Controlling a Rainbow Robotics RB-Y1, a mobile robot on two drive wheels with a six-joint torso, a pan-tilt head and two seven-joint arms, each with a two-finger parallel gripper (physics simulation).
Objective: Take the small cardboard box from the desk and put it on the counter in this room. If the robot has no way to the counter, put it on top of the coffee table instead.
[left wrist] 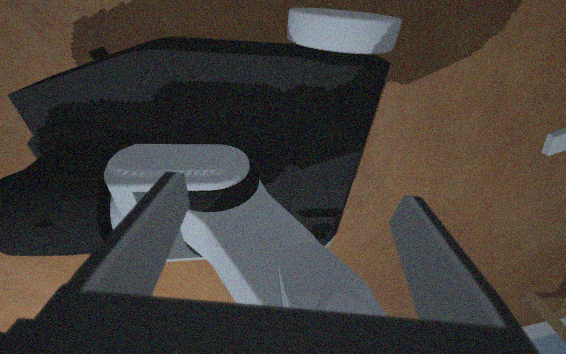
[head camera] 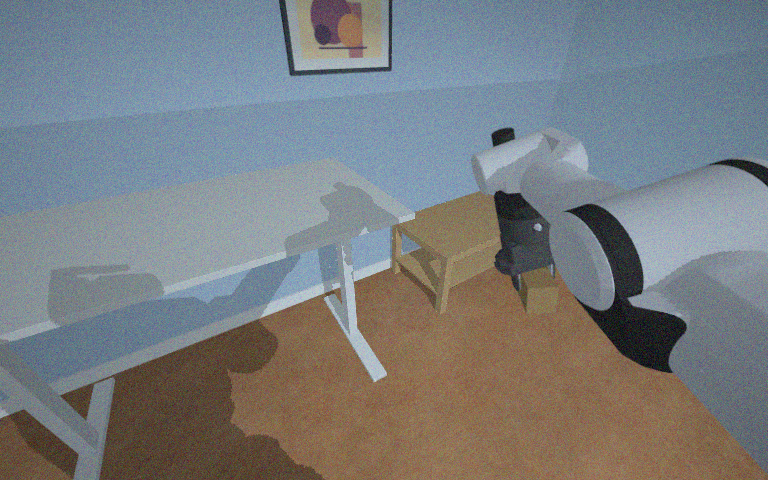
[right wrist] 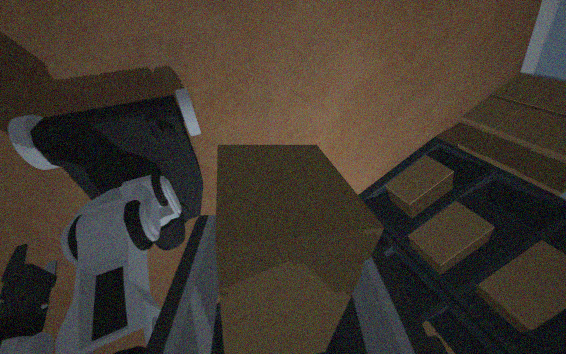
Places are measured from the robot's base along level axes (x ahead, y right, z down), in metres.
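Where they show: left gripper, fingertip midpoint: (left wrist: 292,198) (right wrist: 38,254); right gripper, fingertip midpoint: (head camera: 533,282) (right wrist: 279,222).
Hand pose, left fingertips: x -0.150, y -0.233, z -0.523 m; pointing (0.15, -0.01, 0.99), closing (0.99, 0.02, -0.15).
Observation:
After its pixels a point has its place.
The small cardboard box (head camera: 540,295) @[y 0.292, x 0.247, z -1.092 m] (right wrist: 290,200) @[y 0.312, x 0.335, z -1.089 m] is between the fingers of my right gripper (head camera: 535,277) @[y 0.313, x 0.303, z -1.072 m] (right wrist: 279,222) @[y 0.313, x 0.303, z -1.072 m], which is shut on it and holds it up in the air. My left gripper (left wrist: 292,198) @[y -0.233, x -0.150, z -0.523 m] is open with no object between its fingers. The white desk (head camera: 198,226) @[y -0.579, x 0.794, z -0.950 m] stands at the left in the head view, apart from the held box. A low wooden table (head camera: 453,226) @[y 0.562, x 1.573, z -0.451 m], which looks like the coffee table, stands against the wall beyond the desk's right end, left of my right gripper in the picture. The counter does not show in the head view.
In the right wrist view, a dark open frame or tray (right wrist: 400,240) @[y 1.449, x -1.136, z -0.535 m] with several cardboard boxes (right wrist: 452,235) @[y 1.713, x -1.018, z -0.704 m] is at the lower right, beside wooden furniture (right wrist: 530,127) @[y 2.614, x -0.529, z -0.432 m]. The desk's white foot (head camera: 362,353) reaches onto the floor. My base (left wrist: 250,110) @[y -0.131, x -0.169, z -0.169 m] shows in the left wrist view.

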